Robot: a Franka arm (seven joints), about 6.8 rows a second.
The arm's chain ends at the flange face. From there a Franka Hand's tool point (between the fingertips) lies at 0.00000 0.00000 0.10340 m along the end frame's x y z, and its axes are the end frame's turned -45 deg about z.
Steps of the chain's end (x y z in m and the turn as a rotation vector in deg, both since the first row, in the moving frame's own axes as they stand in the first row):
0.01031 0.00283 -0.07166 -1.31 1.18 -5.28
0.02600 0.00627 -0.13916 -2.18 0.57 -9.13
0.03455 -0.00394 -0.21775 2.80 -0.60 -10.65
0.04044 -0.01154 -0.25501 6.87 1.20 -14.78
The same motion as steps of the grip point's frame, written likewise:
0.00527 0.01247 -0.07171 -1.76 -0.09 -5.28
0.01218 0.02648 -0.13924 -1.94 -1.14 -9.13
0.02960 0.01707 -0.21788 2.40 1.56 -10.65
0.04599 0.01198 -0.25577 4.01 5.71 -14.78

